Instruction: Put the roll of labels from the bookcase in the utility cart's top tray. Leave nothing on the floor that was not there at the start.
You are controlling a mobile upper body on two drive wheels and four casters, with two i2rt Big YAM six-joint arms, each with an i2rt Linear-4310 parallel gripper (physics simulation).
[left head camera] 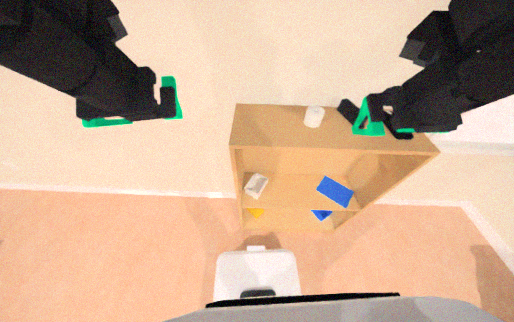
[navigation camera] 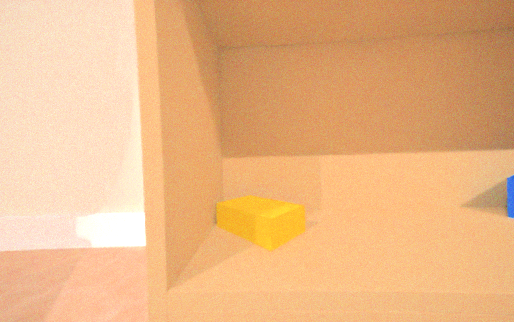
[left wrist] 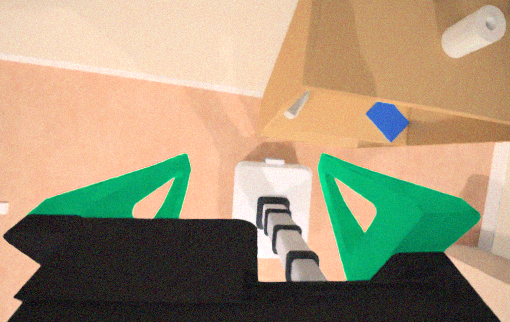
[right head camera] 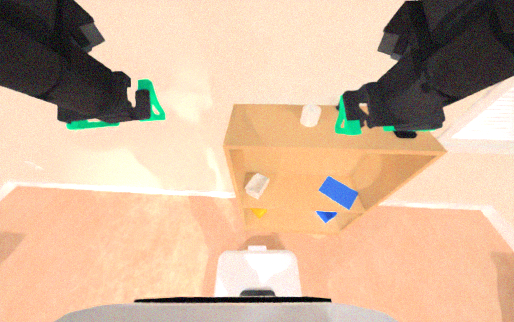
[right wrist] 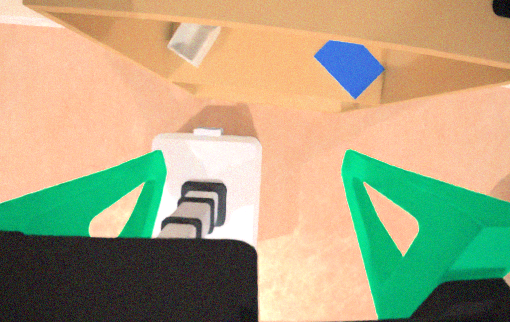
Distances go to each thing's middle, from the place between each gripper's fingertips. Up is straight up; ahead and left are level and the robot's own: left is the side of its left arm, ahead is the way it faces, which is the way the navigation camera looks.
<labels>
The white roll of labels [left wrist: 473,32] lies 31 cm ahead of my right hand, 19 cm below it and 1 cm to the right of it. From my right hand the other things lie so: flat blue book [right wrist: 352,65] 76 cm below, 32 cm to the right, 27 cm ahead; yellow block [navigation camera: 269,223] 115 cm below, 32 cm ahead, 22 cm to the left; white box [right wrist: 192,42] 73 cm below, 31 cm ahead, 21 cm to the left.
Right now my left hand is 280 mm short of the white roll of labels, 450 mm to the left of it and 200 mm above it. The rest, counted from my left hand: flat blue book (240 mm ahead, 760 mm to the right, 770 mm below); then yellow block (300 mm ahead, 220 mm to the right, 1170 mm below); then white box (290 mm ahead, 230 mm to the right, 740 mm below).
</labels>
